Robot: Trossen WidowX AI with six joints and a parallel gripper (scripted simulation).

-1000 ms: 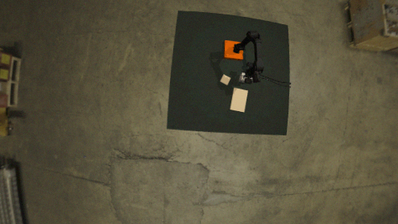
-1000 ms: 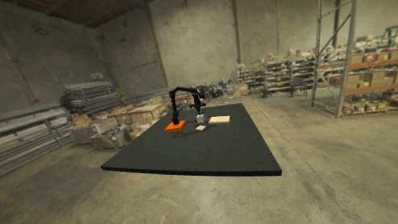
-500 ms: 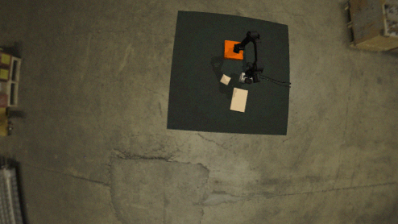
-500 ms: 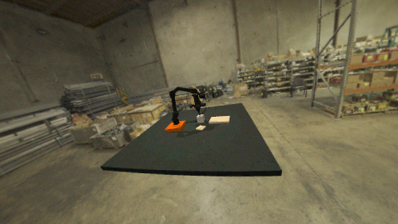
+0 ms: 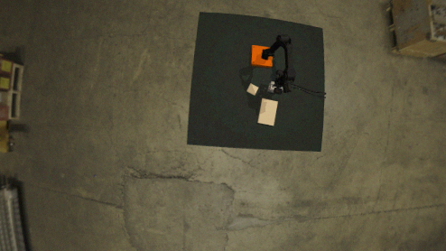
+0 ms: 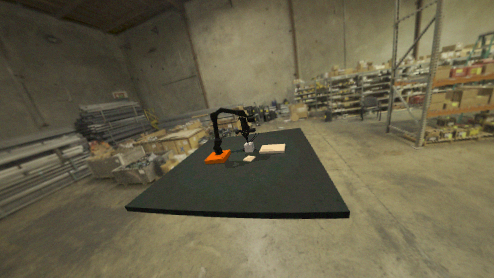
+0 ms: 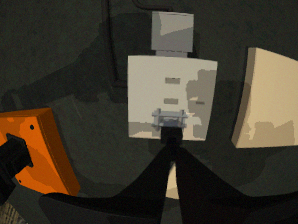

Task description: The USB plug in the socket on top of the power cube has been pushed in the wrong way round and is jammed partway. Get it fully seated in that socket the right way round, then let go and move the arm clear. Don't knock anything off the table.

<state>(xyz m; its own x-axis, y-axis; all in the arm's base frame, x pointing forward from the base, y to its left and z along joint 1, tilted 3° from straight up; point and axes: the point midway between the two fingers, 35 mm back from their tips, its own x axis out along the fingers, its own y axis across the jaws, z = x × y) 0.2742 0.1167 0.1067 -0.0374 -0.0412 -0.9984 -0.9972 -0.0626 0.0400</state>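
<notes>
The USB plug lies 2 cm below my gripper tip. Round my gripper tip: tan square: 6 cm ahead, 16 cm to the right, 12 cm below; long tan block: 22 cm ahead, 2 cm to the left, 11 cm below.
</notes>
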